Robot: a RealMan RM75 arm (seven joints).
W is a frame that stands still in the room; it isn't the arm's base.
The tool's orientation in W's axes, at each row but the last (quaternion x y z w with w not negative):
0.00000 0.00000 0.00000 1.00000
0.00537 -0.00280 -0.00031 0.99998
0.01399 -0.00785 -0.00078 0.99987
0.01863 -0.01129 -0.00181 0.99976
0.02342 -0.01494 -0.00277 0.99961
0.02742 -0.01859 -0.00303 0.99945
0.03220 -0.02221 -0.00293 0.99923
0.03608 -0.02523 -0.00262 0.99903
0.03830 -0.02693 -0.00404 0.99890
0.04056 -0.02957 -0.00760 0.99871
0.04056 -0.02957 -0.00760 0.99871
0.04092 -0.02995 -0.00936 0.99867
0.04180 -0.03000 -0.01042 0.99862
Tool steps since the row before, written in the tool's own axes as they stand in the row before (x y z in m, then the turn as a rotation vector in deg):
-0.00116 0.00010 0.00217 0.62 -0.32 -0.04
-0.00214 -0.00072 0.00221 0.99 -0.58 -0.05
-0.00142 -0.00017 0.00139 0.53 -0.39 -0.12
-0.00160 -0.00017 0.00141 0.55 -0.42 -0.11
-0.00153 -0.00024 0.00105 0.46 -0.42 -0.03
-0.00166 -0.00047 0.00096 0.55 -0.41 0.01
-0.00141 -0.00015 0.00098 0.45 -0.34 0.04
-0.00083 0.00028 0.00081 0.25 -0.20 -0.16
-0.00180 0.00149 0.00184 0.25 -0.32 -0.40
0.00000 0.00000 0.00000 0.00 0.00 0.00
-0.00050 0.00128 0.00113 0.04 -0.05 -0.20
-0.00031 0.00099 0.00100 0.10 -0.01 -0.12
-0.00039 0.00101 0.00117 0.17 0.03 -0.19
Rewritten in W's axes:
-0.00116 0.00010 0.00217 0.62 -0.32 -0.04
-0.00215 -0.00074 0.00219 0.99 -0.58 -0.05
-0.00144 -0.00021 0.00136 0.53 -0.39 -0.12
-0.00163 -0.00022 0.00137 0.55 -0.42 -0.11
-0.00156 -0.00028 0.00099 0.46 -0.42 -0.04
-0.00170 -0.00051 0.00087 0.55 -0.41 0.01
-0.00145 -0.00020 0.00091 0.45 -0.35 0.04
-0.00087 0.00023 0.00079 0.26 -0.19 -0.16
-0.00189 0.00136 0.00185 0.27 -0.29 -0.41
0.00000 0.00000 0.00000 0.00 0.00 0.00
-0.00055 0.00119 0.00120 0.05 -0.03 -0.20
-0.00035 0.00091 0.00106 0.11 0.00 -0.11
-0.00044 0.00092 0.00123 0.18 0.04 -0.18

